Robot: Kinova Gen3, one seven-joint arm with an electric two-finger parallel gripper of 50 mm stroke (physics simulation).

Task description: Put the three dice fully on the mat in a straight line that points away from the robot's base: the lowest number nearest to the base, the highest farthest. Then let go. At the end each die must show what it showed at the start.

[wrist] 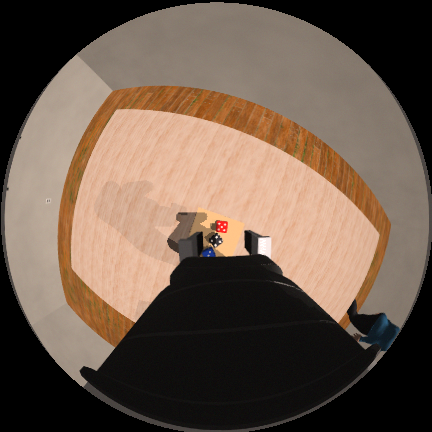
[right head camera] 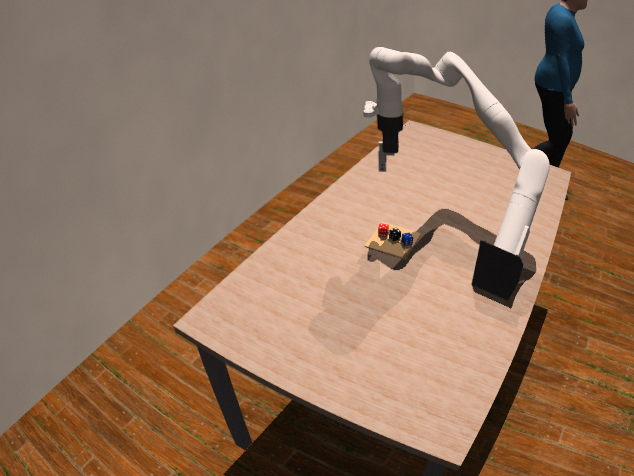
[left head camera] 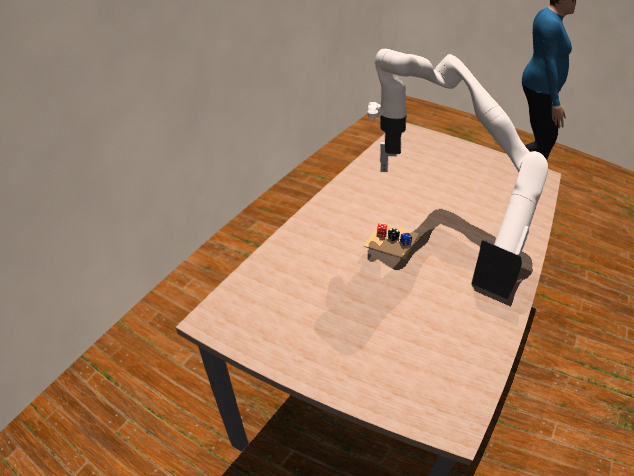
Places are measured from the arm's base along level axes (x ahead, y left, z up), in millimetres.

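Where they show: gripper, fingertip midpoint: (wrist: 223, 239) (right head camera: 382, 166) (left head camera: 383, 166); arm's base at its link origin: (right head camera: 505, 253) (left head camera: 505, 253).
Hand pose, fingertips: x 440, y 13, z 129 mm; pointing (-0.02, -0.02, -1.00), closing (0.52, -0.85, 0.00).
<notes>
Things, the pixels of their top centre, and the offset from my fingertips. Level surfaces: height alone.
- red die at its top centre: (wrist: 221, 226) (right head camera: 383, 226) (left head camera: 382, 226) dy -4, dx -7, dz -220 mm
- black die at its top centre: (wrist: 215, 240) (right head camera: 395, 230) (left head camera: 394, 230) dy -9, dx -48, dz -220 mm
- blue die at its top centre: (wrist: 208, 255) (right head camera: 407, 235) (left head camera: 406, 235) dy -11, dx -94, dz -220 mm
- tan mat at its top centre: (wrist: 213, 237) (right head camera: 393, 239) (left head camera: 392, 239) dy -1, dx -50, dz -250 mm
- wooden table at its surface level: dz -253 mm
The red die (left head camera: 382, 230) (right head camera: 383, 230) (wrist: 221, 226), black die (left head camera: 393, 234) (right head camera: 394, 234) (wrist: 215, 240) and blue die (left head camera: 406, 238) (right head camera: 407, 239) (wrist: 208, 253) stand in a roughly straight row on the tan mat (left head camera: 372, 242) (right head camera: 373, 242) (wrist: 234, 231). Blue is nearest the robot's base, black is in the middle, red is farthest. Small gaps show between them. Red shows five pips on top in the wrist view; the black and blue tops are too small to read surely. My gripper (left head camera: 387, 168) (right head camera: 385, 168) (wrist: 223, 239) is open and empty, high above the table. Its body partly hides the blue die in the wrist view.
The arm's black base plate (left head camera: 496, 274) (right head camera: 497, 271) is at the right side of the wooden table (left head camera: 286, 317) (right head camera: 286, 317). The arm's shadow crosses the table and part of the mat. A person in blue (left head camera: 547, 61) (right head camera: 563, 56) (wrist: 382, 332) stands beyond the table's far end.
</notes>
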